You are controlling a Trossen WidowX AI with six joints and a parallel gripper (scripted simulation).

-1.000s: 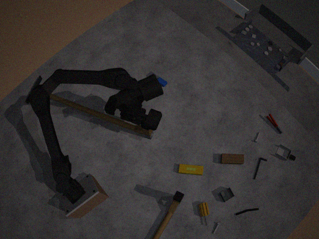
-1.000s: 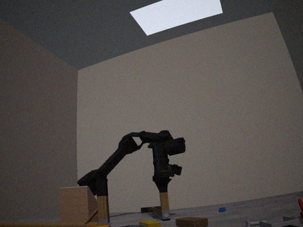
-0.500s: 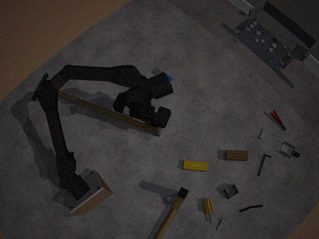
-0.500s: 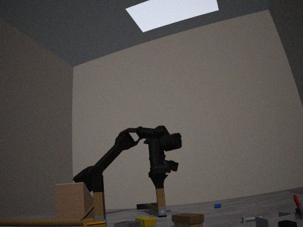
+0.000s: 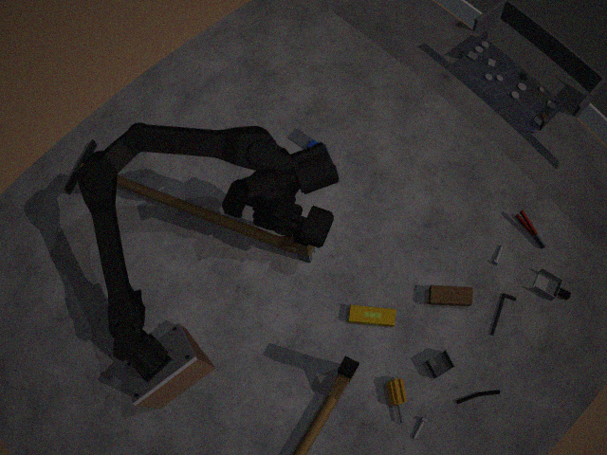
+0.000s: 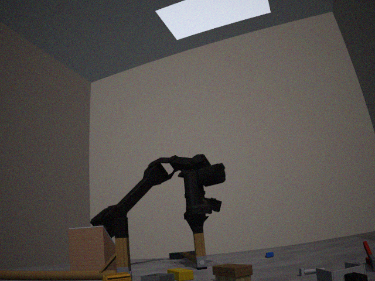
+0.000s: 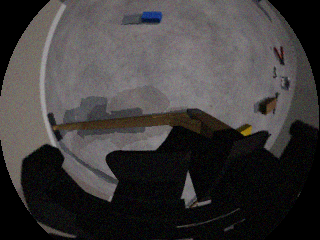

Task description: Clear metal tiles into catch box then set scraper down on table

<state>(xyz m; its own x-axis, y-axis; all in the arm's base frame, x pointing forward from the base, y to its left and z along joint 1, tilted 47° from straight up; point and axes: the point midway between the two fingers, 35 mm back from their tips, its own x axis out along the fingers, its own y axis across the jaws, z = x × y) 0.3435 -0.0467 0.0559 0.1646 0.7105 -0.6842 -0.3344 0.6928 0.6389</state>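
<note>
Right now my gripper tip is 9 cm past the long scraper, 22 cm to the right of it and 1 cm above it. The rest, counted from my gripper tip: grey box 1 cm ahead, 39 cm to the right, 7 cm below; yellow-handled tool 9 cm behind, 37 cm to the right, 6 cm below; yellow block 1 cm behind, 23 cm to the right, 6 cm below.
</note>
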